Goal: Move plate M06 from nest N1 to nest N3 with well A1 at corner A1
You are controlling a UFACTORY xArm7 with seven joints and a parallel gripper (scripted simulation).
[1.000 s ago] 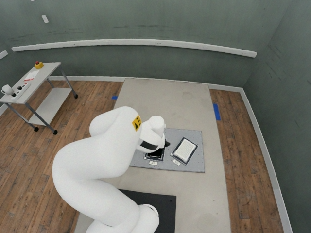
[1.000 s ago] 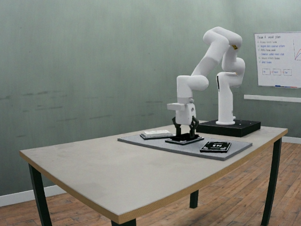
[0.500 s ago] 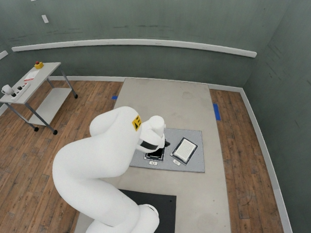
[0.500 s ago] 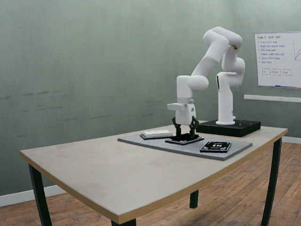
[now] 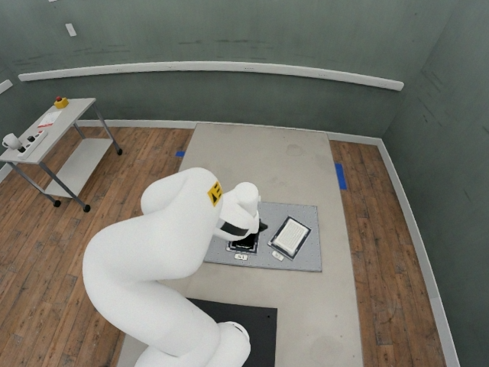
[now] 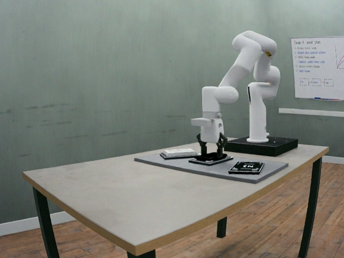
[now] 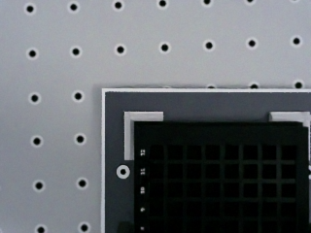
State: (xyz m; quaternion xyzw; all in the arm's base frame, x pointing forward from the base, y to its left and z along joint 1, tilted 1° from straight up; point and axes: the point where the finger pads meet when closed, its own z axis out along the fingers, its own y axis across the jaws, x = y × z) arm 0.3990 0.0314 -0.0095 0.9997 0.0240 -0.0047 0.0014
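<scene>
Now: the black plate M06 10 mm below my hand. From my hand the other things lie so: white plate M09 (20 mm ahead, 190 mm to the right, 10 mm below); then dark nest N3 (20 mm below).
</scene>
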